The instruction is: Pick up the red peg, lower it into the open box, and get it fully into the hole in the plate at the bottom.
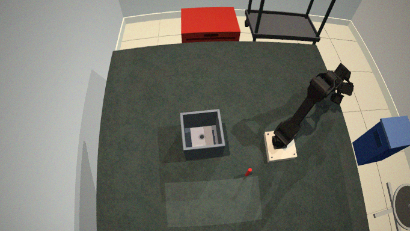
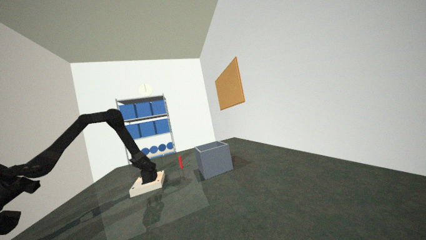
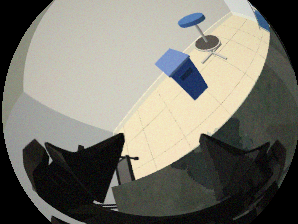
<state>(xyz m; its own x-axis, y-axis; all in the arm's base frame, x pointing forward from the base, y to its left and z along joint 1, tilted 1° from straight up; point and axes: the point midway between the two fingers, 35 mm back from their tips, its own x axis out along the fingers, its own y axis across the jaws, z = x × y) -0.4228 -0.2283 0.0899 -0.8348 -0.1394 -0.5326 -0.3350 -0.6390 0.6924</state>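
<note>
My gripper tip is now 610 mm short of the red peg, 360 mm to the right of it and 60 mm above it. Round my gripper tip: light grey plate 800 mm ahead, 190 mm to the left, 60 mm below.
</note>
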